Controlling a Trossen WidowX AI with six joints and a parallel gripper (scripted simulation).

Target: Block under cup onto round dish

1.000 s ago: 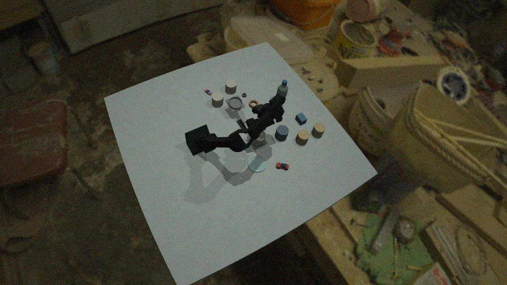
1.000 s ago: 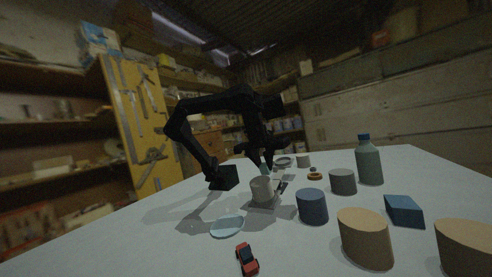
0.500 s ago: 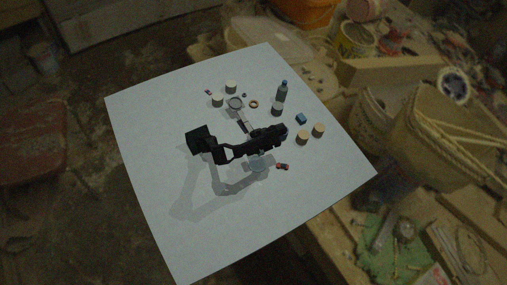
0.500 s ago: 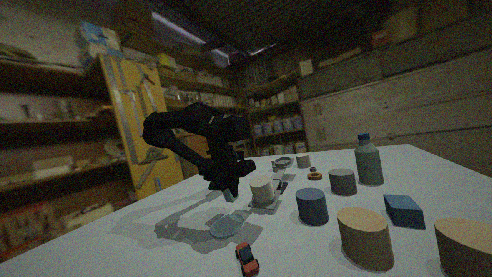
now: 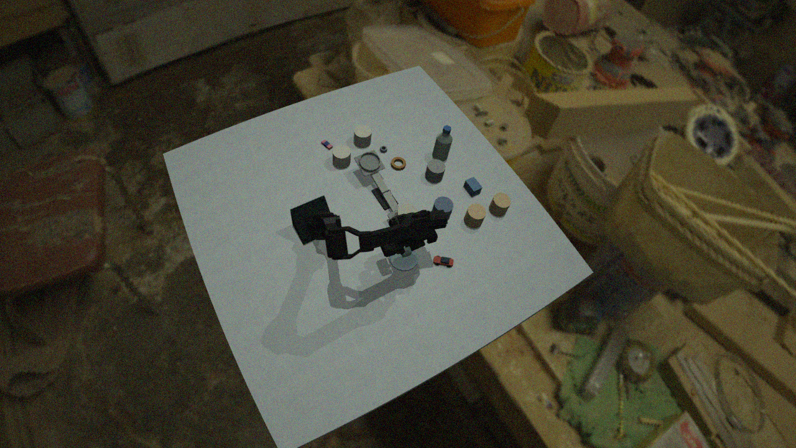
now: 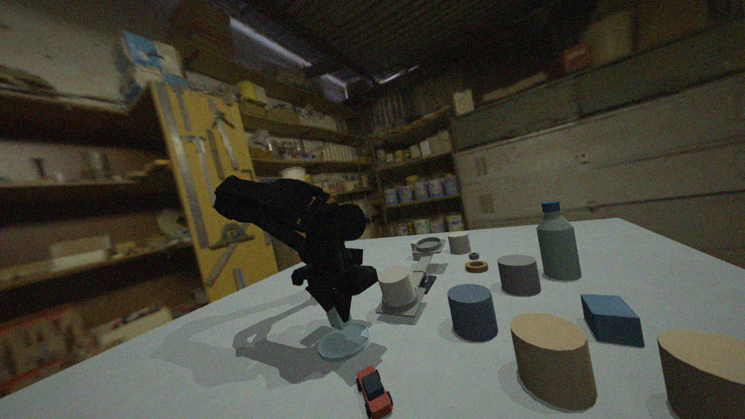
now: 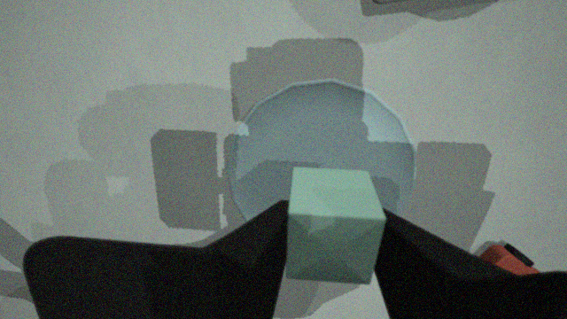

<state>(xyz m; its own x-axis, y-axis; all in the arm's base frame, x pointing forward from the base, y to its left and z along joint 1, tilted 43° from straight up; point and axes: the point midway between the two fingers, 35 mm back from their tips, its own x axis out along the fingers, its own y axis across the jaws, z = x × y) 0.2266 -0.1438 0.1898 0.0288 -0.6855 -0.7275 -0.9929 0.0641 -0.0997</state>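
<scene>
Right now my gripper tip is 10 mm below the teal block. Also, from my gripper tip: pale blue round dish 40 mm below; then red toy car 120 mm ahead, 80 mm to the right, 30 mm below; then blue cylinder 230 mm ahead, 90 mm to the left, 10 mm below.
</scene>
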